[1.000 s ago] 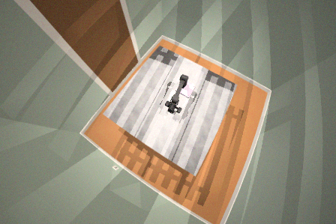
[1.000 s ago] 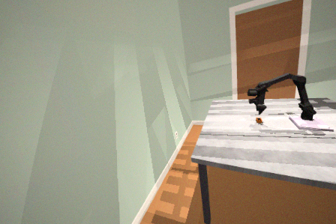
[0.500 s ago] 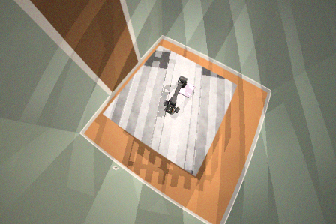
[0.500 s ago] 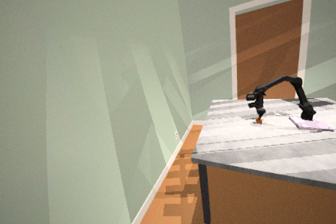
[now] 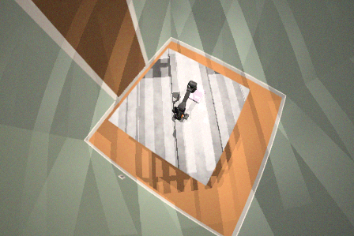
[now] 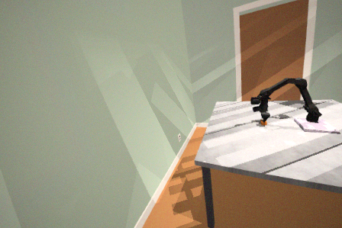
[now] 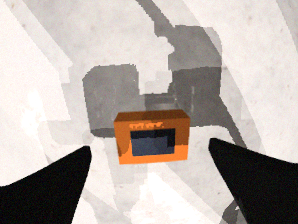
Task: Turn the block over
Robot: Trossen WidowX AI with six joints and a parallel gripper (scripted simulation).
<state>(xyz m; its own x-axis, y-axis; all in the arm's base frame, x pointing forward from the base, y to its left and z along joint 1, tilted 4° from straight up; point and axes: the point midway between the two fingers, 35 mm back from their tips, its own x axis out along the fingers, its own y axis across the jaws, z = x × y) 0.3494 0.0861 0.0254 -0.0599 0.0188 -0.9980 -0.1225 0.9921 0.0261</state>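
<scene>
Now: gripper tip 20 mm above the orange block.
</scene>
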